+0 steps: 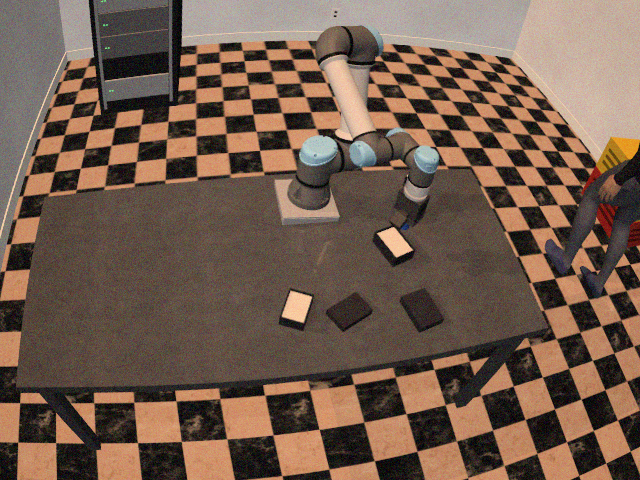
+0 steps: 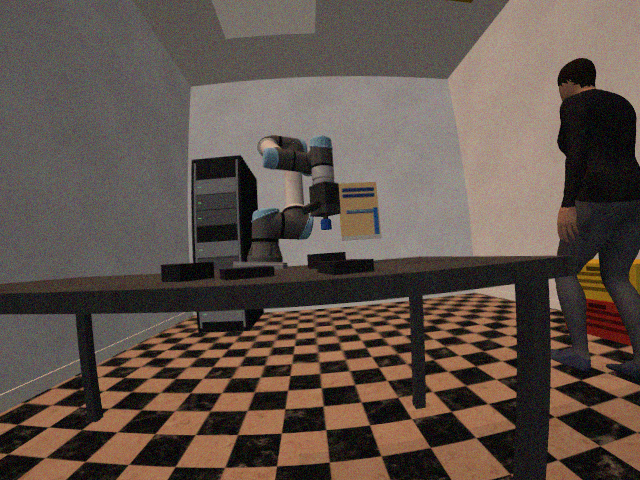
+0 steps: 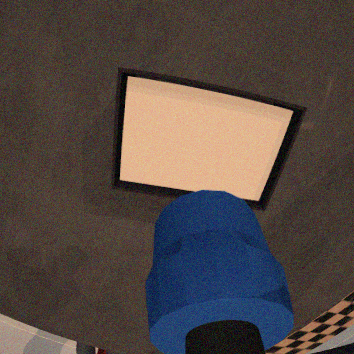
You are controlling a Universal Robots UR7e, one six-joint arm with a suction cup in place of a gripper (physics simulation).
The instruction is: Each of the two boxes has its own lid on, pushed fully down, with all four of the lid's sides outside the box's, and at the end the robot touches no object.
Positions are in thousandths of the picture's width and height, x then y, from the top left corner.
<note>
In view: my suction cup (image 3: 597,742) and a dark lid (image 2: 527,557).
</note>
